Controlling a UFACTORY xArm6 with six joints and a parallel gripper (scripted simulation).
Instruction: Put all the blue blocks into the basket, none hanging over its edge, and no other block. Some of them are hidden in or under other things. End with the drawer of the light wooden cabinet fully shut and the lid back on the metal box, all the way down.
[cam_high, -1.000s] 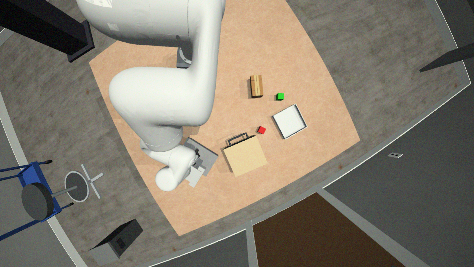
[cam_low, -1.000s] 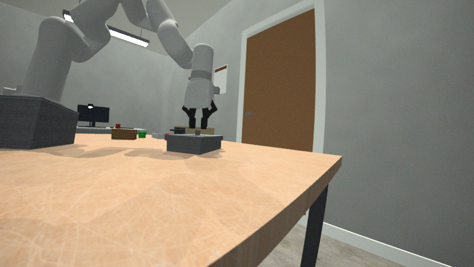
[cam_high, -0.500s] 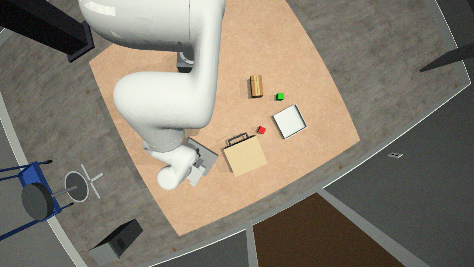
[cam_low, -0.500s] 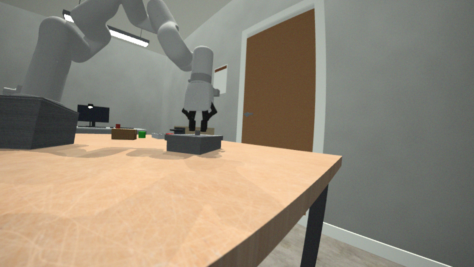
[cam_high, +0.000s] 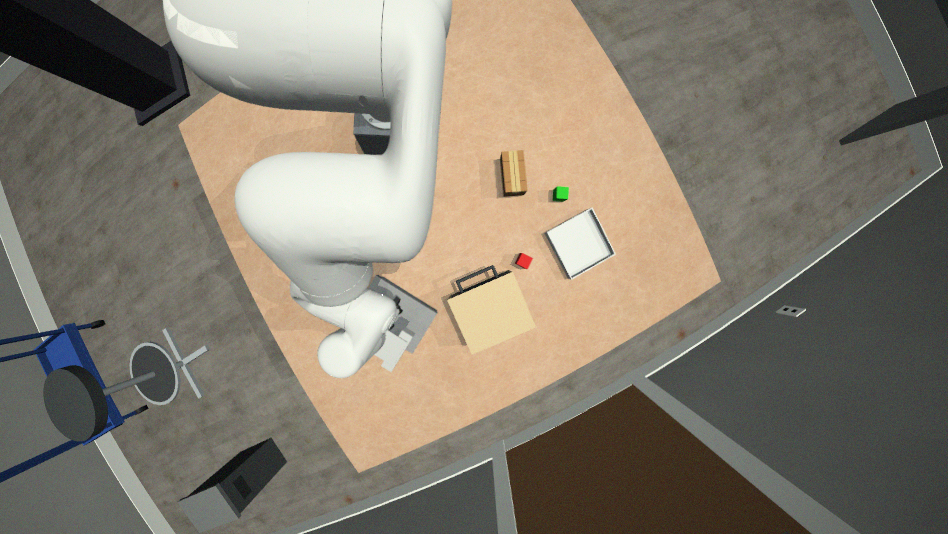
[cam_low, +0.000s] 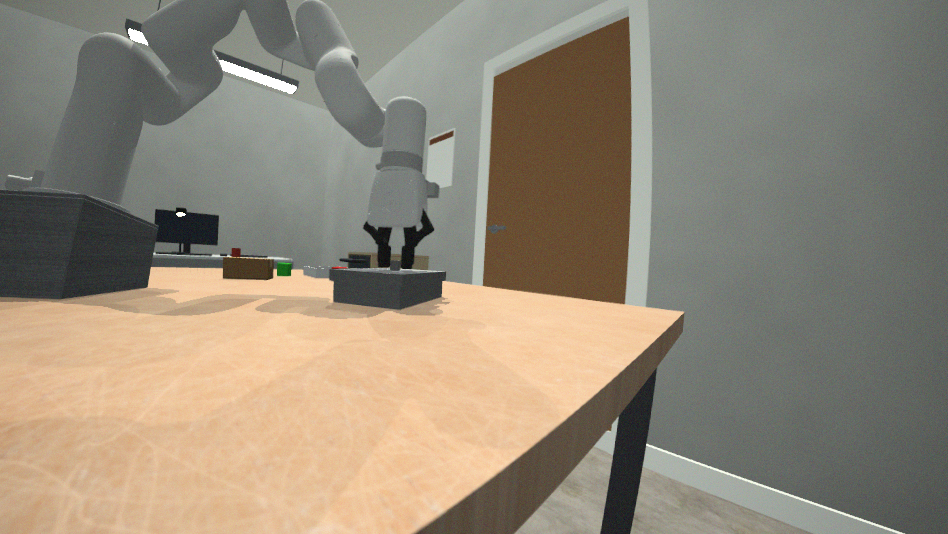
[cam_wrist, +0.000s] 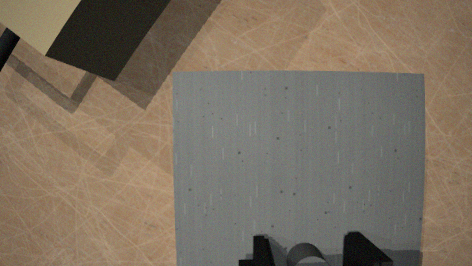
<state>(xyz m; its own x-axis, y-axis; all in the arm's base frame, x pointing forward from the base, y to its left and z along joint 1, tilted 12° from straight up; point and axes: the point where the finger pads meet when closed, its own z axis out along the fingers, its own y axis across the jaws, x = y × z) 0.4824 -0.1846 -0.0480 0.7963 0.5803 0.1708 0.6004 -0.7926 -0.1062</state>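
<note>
Now: the metal box 5 cm below my hand. The rest, counted from my hand: light wooden cabinet (7 cm ahead, 24 cm to the left, 4 cm below); small brown box (23 cm behind, 43 cm to the left, 4 cm below); red block (1 cm behind, 37 cm to the left, 6 cm below).
</note>
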